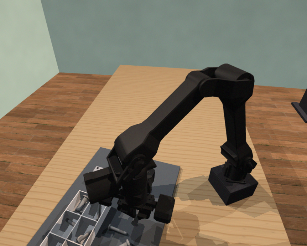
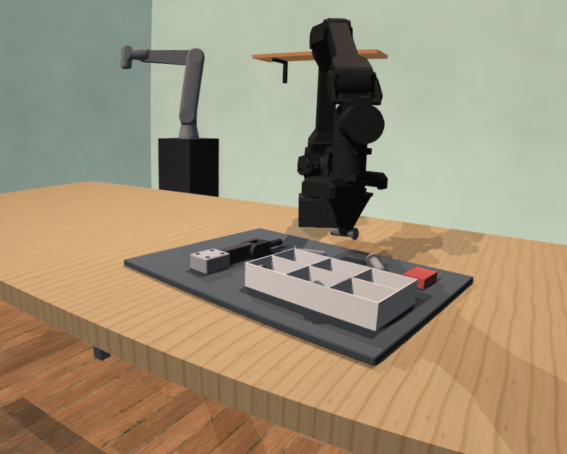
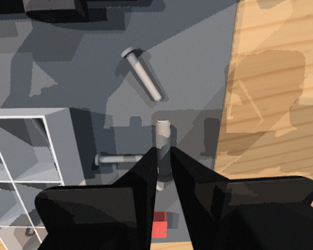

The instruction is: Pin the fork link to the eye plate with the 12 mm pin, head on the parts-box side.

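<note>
Right now the dark bar is 140 mm to the right of my hand, 90 mm ahead of it and 70 mm below it. The rest, counted from my hand: dark mat: 90 mm below, 90 mm ahead, 40 mm to the right; then red block: 140 mm to the left, 70 mm below, 40 mm ahead; then thick pin: 30 mm below.
</note>
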